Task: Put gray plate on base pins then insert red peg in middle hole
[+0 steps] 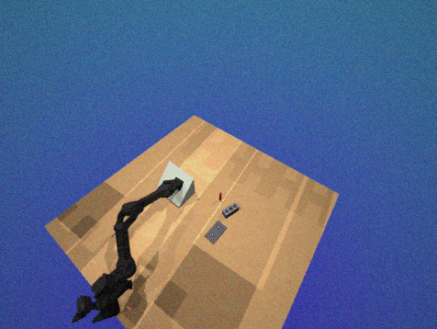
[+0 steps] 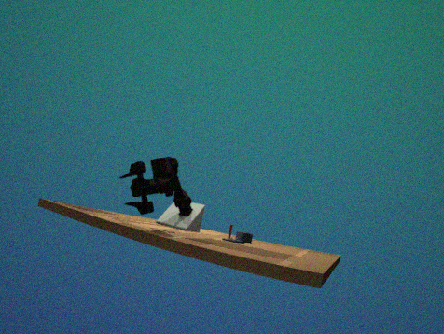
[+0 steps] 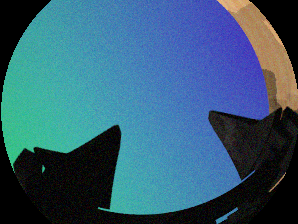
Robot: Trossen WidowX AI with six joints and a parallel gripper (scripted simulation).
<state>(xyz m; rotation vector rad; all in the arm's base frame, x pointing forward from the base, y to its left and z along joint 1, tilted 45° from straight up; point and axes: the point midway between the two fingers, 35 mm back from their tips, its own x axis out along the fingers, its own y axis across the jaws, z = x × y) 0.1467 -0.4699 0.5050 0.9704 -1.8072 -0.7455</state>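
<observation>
Right now my gripper tip is 79 cm to the right of the gray plate, 21 cm short of it and 8 cm above it. From my gripper tip the other things lie so: dark base (64 cm to the left, 21 cm ahead, 11 cm below); red peg (83 cm to the left, 11 cm ahead, 8 cm below).
</observation>
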